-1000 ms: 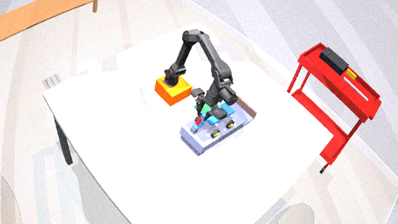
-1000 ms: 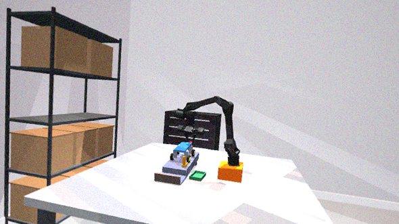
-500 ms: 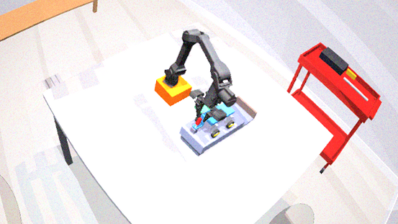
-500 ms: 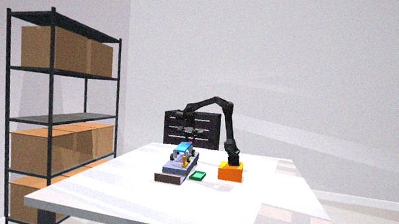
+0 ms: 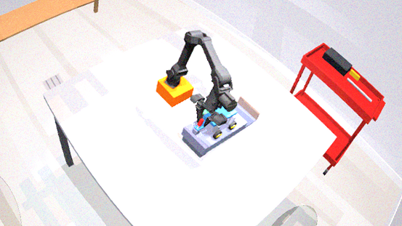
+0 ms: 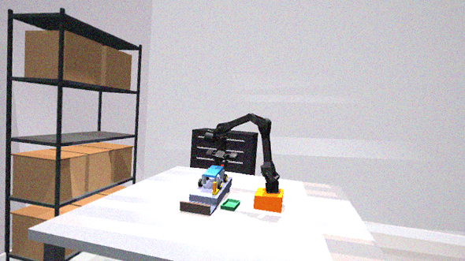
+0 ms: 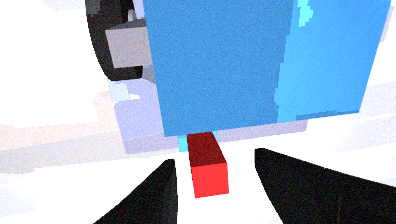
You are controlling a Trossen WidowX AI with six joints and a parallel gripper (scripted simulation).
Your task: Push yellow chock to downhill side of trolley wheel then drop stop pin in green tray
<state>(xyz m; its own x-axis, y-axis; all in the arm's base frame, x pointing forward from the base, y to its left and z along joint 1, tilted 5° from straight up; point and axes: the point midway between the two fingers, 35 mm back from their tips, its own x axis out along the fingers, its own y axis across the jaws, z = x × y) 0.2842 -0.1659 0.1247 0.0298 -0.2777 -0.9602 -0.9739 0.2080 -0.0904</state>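
The red-headed stop pin lies 10 mm behind my gripper tip and 20 mm below it. From my gripper tip the other things lie so: yellow chock 10 mm ahead, 220 mm to the left, 70 mm below; then green tray 70 mm behind, 230 mm to the left, 160 mm below; then trolley 40 mm ahead, 100 mm to the left, 40 mm below.
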